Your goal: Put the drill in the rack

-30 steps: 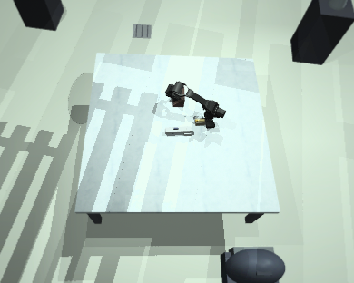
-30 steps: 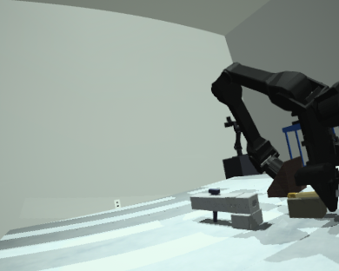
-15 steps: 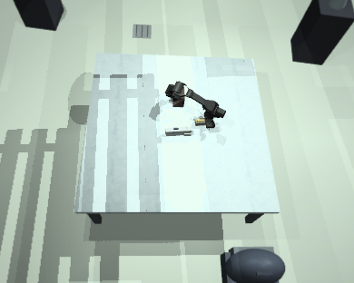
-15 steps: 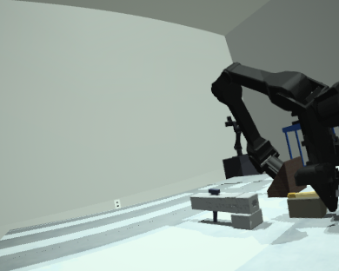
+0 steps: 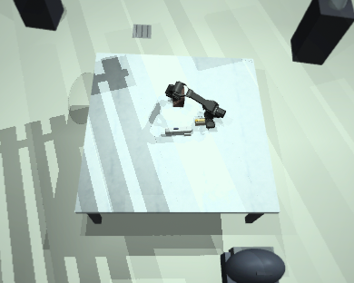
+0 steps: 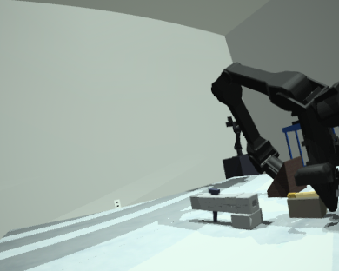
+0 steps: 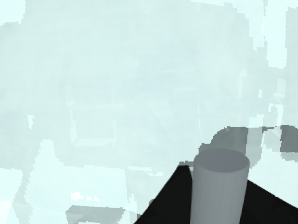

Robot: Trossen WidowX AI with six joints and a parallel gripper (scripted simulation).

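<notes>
Now: gripper tip 10 mm short of the drill, 40 mm to the left of it and 30 mm below it. The rest, counted from my gripper tip: grey block (120 mm ahead, 200 mm to the right, 30 mm above); then thin dark pin (120 mm ahead, 230 mm to the right, 40 mm above).
</notes>
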